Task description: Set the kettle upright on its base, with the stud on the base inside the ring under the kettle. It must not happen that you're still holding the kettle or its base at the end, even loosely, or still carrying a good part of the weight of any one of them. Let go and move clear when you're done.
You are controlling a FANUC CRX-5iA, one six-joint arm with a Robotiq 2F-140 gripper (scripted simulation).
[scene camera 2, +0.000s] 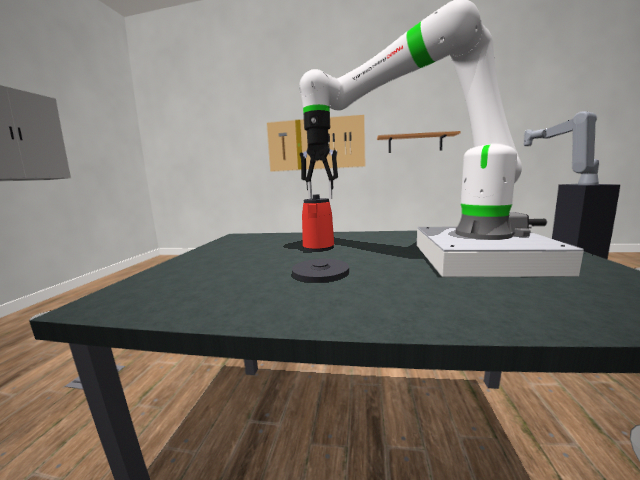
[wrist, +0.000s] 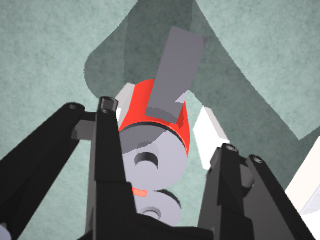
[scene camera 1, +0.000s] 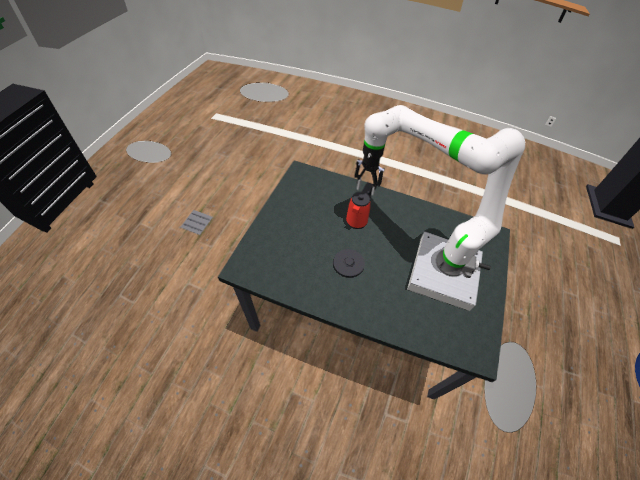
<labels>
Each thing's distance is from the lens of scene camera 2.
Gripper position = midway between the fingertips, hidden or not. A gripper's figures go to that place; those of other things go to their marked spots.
gripper (scene camera 2: 320, 199): 101 cm
red kettle (scene camera 2: 317, 225): 90 cm
round dark base (scene camera 2: 316, 270): 69 cm
The marked spots on the red kettle and the round dark base are 25 cm apart.
</labels>
